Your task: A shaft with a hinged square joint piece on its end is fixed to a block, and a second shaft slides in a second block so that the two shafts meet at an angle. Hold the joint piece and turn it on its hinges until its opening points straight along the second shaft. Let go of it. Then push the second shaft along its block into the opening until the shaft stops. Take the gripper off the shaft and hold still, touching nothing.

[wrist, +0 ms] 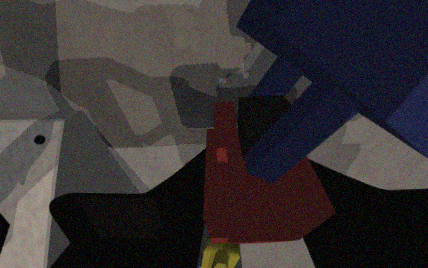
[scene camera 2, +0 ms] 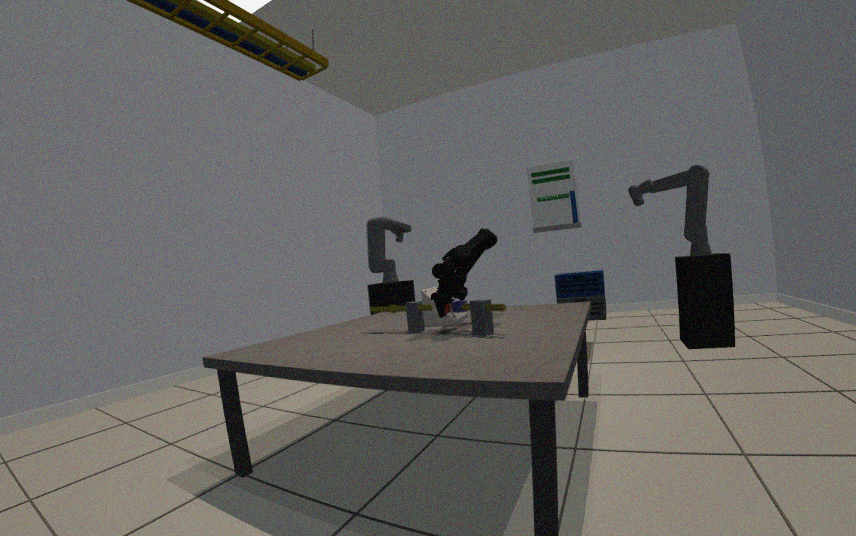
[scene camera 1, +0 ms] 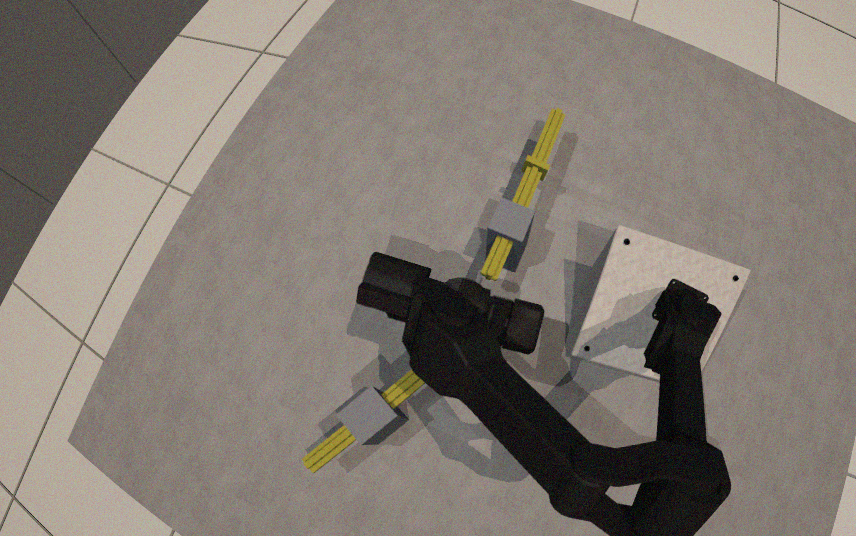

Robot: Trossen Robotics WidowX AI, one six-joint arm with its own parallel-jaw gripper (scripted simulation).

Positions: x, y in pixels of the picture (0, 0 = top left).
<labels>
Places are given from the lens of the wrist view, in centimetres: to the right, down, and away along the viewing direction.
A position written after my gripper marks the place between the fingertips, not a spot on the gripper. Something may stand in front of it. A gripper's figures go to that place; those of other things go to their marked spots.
my gripper (wrist: 242, 152): 2, 1, 11
dark red joint piece (wrist: 238, 208): 1, 2, 5
</labels>
